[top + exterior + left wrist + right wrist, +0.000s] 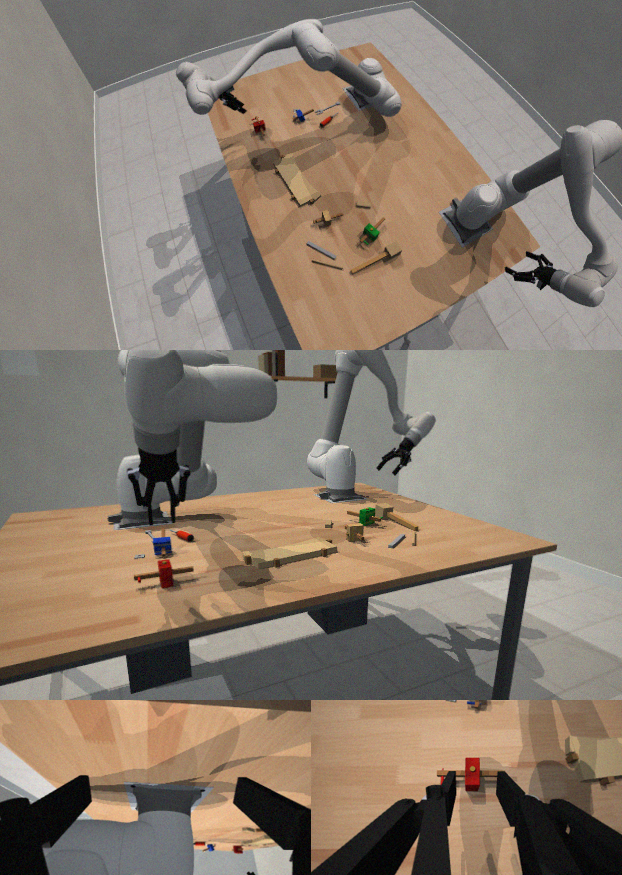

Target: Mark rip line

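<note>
Right now the red pencil gauge is 18 cm below my right hand, 9 cm behind it and 1 cm to the right of it. Round my right hand: pale board 42 cm to the left, 22 cm below, 12 cm behind; red-handled screwdriver 48 cm behind, 22 cm below, 13 cm to the left; blue gauge 34 cm behind, 21 cm below, 4 cm to the left.
</note>
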